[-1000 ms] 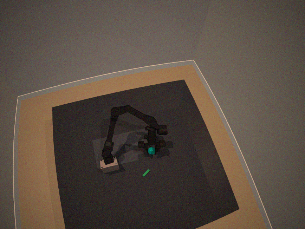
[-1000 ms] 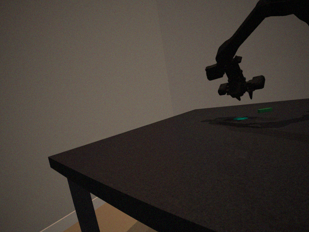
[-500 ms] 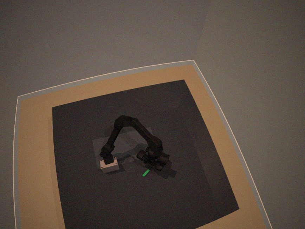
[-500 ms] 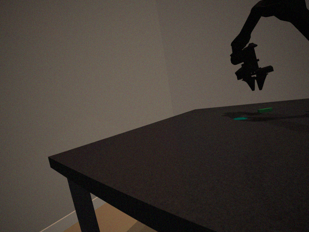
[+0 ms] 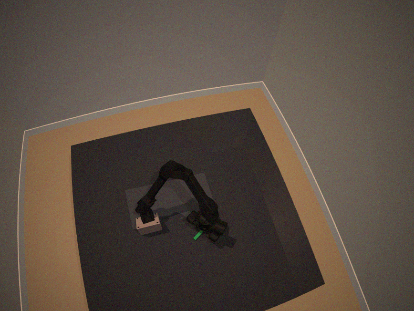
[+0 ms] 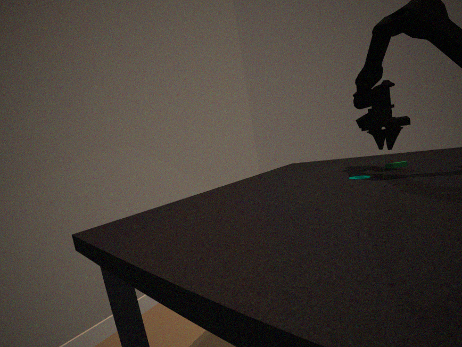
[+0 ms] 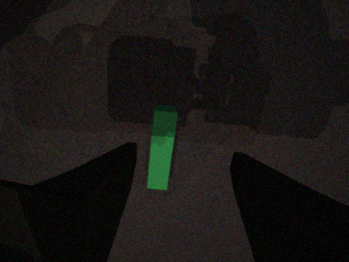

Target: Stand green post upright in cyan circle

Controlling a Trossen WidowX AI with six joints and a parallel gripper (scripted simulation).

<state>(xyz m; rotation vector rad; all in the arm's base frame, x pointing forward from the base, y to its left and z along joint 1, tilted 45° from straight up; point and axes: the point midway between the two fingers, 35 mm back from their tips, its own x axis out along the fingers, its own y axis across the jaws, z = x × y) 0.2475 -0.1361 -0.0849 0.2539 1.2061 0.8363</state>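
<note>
My gripper tip is 3 cm past the green post and 6 cm above it. The rest, counted from my gripper tip: cyan circle (9 cm ahead, 15 cm to the left, 6 cm below).
</note>
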